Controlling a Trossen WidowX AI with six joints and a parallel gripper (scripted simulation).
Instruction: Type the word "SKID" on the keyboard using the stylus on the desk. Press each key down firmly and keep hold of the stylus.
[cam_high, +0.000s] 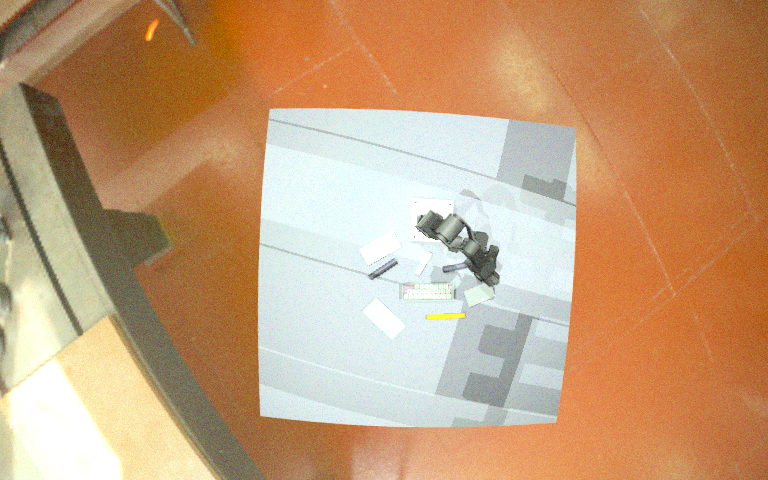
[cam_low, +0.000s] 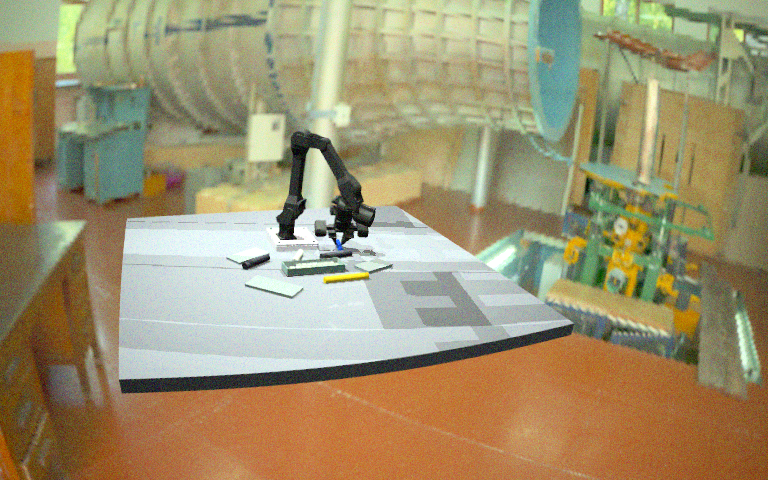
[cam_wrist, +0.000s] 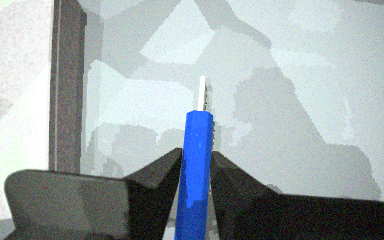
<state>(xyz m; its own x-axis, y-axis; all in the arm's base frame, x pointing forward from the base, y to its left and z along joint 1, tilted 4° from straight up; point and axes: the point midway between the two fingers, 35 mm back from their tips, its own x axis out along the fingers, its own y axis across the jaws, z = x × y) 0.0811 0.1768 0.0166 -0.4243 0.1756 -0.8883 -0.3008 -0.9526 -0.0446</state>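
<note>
My gripper tip is now 1 cm past the blue stylus. From my gripper tip the other things lie so: yellow cylinder 30 cm ahead, 11 cm to the right; then white stick 9 cm ahead, 19 cm to the right; then card 22 cm ahead, 2 cm to the left.
</note>
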